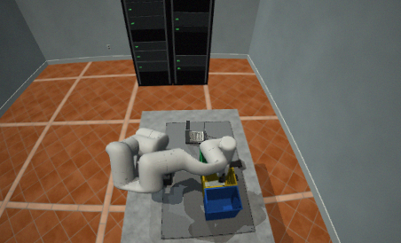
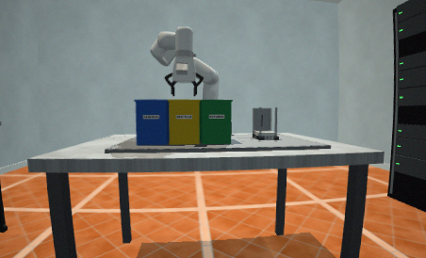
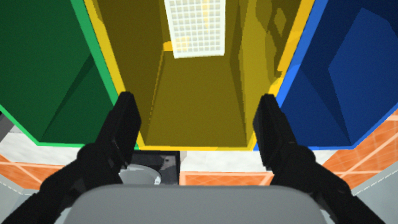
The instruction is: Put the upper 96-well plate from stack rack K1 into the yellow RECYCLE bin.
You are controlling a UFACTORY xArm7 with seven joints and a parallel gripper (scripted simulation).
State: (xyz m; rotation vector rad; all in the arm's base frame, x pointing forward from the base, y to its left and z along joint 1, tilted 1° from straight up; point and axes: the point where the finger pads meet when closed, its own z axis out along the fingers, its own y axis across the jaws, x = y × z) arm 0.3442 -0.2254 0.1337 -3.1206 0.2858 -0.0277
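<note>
The yellow recycle bin is 120 mm below my hand. Also, from my hand: green bin: 130 mm to the left, 120 mm below, 20 mm ahead; then blue bin: 130 mm to the right, 120 mm below, 20 mm behind.
</note>
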